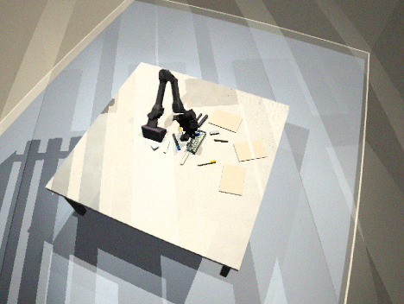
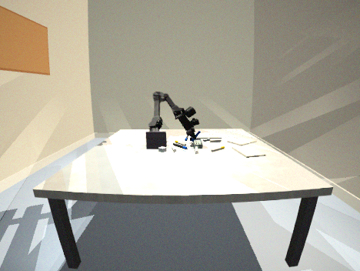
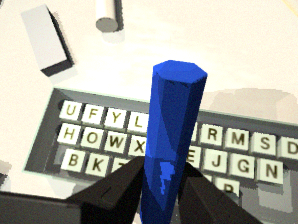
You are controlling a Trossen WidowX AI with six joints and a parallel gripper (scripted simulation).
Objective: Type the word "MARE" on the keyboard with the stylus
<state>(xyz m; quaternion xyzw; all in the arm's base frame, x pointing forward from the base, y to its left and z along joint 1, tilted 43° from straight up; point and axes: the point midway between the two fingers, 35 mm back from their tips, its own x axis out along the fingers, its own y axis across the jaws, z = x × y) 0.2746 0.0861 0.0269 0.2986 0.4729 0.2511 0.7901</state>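
Right now my gripper tip is 20 mm past the blue hexagonal stylus and 10 mm above it.
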